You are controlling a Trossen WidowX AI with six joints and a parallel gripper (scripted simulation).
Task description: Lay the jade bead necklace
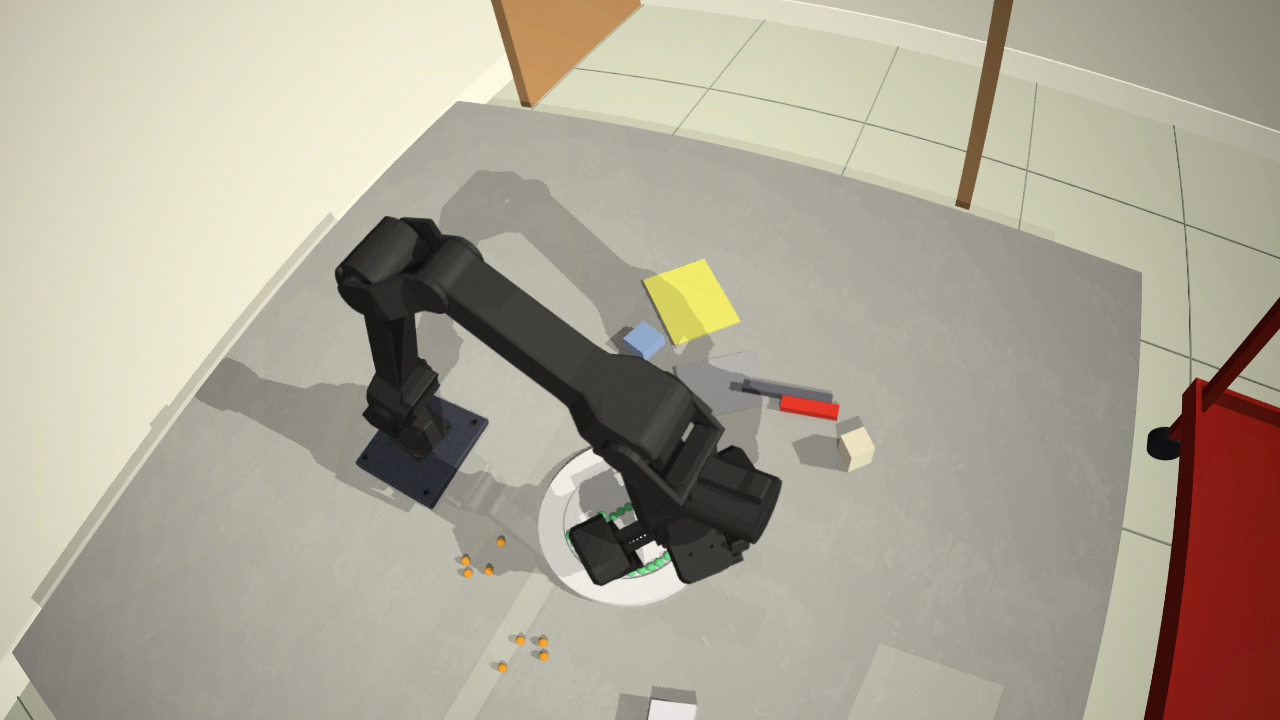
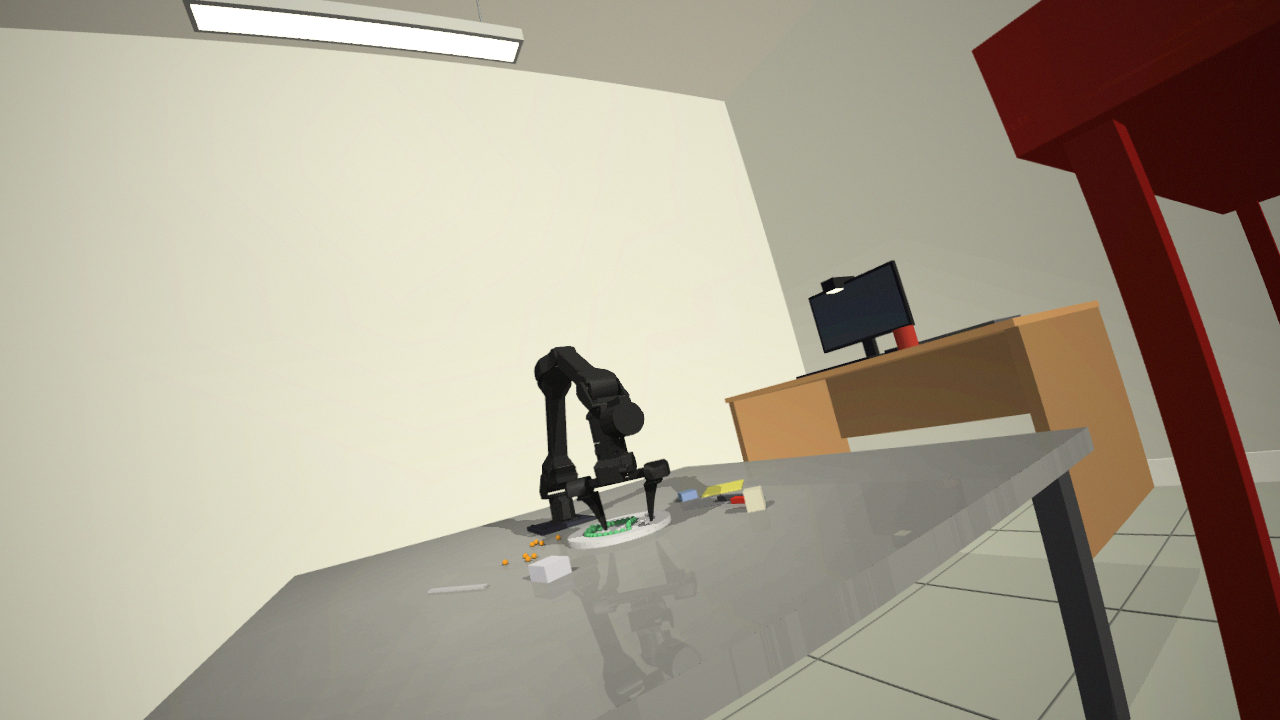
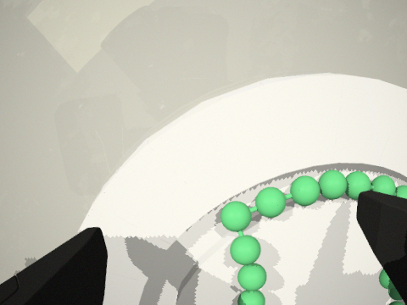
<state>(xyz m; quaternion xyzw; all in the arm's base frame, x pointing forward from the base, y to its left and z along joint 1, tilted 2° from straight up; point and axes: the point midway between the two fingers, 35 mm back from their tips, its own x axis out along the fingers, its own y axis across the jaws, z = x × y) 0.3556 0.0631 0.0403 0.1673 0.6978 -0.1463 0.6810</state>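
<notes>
The inner disc is 70 mm behind my gripper tip and 10 mm below it. From my gripper tip the other things lie so: grey sheet: 80 mm behind, 200 mm to the left, 20 mm below; then cream cube: 100 mm ahead, 200 mm to the left; then bead board: 70 mm behind, 20 mm below.
</notes>
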